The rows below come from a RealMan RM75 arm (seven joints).
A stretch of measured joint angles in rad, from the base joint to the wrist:
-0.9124 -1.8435 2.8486 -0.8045 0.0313 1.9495 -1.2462
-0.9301 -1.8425 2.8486 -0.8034 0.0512 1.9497 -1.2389
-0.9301 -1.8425 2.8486 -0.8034 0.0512 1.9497 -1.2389
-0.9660 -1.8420 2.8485 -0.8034 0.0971 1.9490 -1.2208
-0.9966 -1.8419 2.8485 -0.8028 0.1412 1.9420 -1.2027
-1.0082 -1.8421 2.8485 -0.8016 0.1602 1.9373 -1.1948
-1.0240 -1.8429 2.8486 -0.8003 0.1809 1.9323 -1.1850
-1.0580 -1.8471 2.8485 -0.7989 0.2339 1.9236 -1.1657
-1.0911 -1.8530 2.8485 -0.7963 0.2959 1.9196 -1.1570
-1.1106 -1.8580 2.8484 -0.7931 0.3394 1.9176 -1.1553
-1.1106 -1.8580 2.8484 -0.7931 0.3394 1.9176 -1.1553
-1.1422 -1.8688 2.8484 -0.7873 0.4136 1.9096 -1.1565
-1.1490 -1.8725 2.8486 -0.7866 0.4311 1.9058 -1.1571
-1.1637 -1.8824 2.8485 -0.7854 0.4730 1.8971 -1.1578
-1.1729 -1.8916 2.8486 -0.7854 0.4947 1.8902 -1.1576
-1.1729 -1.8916 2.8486 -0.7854 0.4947 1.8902 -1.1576
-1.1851 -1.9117 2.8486 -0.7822 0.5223 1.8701 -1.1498
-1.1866 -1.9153 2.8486 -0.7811 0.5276 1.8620 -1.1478
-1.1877 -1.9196 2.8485 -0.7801 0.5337 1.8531 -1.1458
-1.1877 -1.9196 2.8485 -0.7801 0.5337 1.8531 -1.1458
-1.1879 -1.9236 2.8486 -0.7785 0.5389 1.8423 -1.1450
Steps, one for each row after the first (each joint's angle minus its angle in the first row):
-0.0177 0.0010 0.0000 0.0011 0.0199 0.0002 0.0073
-0.0177 0.0010 0.0000 0.0011 0.0199 0.0002 0.0073
-0.0536 0.0015 -0.0001 0.0011 0.0658 -0.0005 0.0254
-0.0842 0.0016 -0.0001 0.0017 0.1099 -0.0075 0.0435
-0.0958 0.0014 -0.0001 0.0029 0.1289 -0.0122 0.0514
-0.1116 0.0006 0.0000 0.0042 0.1496 -0.0172 0.0612
-0.1456 -0.0036 -0.0001 0.0056 0.2026 -0.0259 0.0805
-0.1787 -0.0095 -0.0001 0.0082 0.2646 -0.0299 0.0892
-0.1982 -0.0145 -0.0002 0.0114 0.3081 -0.0319 0.0909
-0.1982 -0.0145 -0.0002 0.0114 0.3081 -0.0319 0.0909
-0.2298 -0.0253 -0.0002 0.0172 0.3823 -0.0399 0.0897
-0.2366 -0.0290 0.0000 0.0179 0.3998 -0.0437 0.0891
-0.2513 -0.0389 -0.0001 0.0191 0.4417 -0.0524 0.0884
-0.2605 -0.0481 0.0000 0.0191 0.4634 -0.0593 0.0886
-0.2605 -0.0481 0.0000 0.0191 0.4634 -0.0593 0.0886
-0.2727 -0.0682 0.0000 0.0223 0.4910 -0.0794 0.0964
-0.2742 -0.0718 0.0000 0.0234 0.4963 -0.0875 0.0984
-0.2753 -0.0761 -0.0001 0.0244 0.5024 -0.0964 0.1004
-0.2753 -0.0761 -0.0001 0.0244 0.5024 -0.0964 0.1004
-0.2755 -0.0801 0.0000 0.0260 0.5076 -0.1072 0.1012

